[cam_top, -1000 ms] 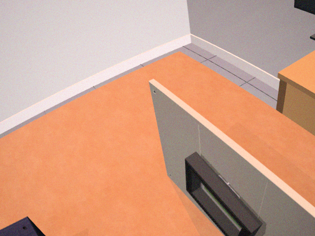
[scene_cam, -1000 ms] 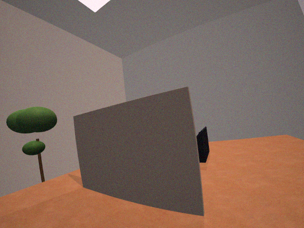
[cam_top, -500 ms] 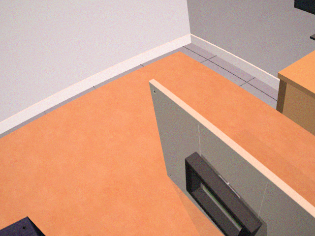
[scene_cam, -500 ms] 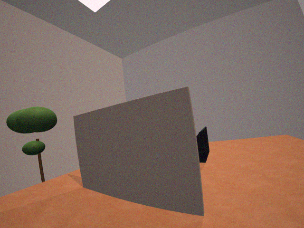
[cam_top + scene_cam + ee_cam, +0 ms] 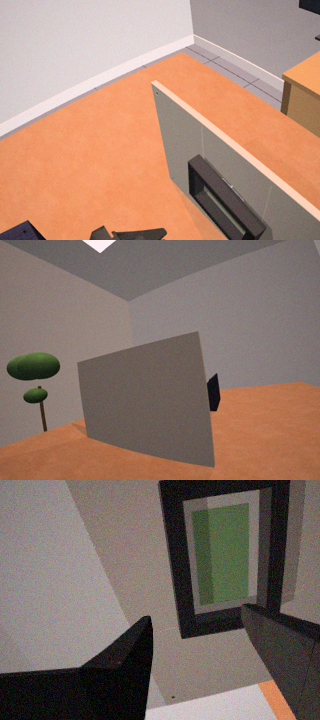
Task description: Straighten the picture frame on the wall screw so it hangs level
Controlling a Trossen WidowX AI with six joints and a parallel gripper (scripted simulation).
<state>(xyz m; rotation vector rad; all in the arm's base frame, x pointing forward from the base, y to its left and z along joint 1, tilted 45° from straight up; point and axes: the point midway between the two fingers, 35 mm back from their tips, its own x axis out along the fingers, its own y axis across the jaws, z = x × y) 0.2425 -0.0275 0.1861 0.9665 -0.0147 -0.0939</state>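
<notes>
The picture frame lies 130 mm ahead of my gripper tip and 60 mm below it. From my gripper tip the other things lie so: wall panel 140 mm ahead, 60 mm below.
</notes>
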